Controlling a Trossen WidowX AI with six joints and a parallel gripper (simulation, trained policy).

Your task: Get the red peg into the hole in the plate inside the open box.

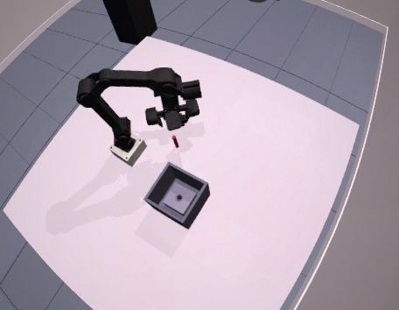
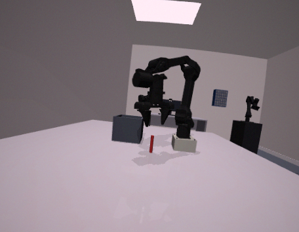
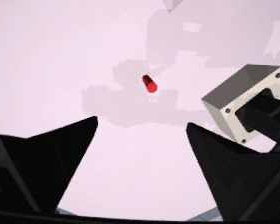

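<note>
Now: gripper tip 9 cm above the red peg and 3 cm to the left of it. The rest, counted from my gripper tip: light grey plate 23 cm to the right, 13 cm ahead, 9 cm below.
</note>
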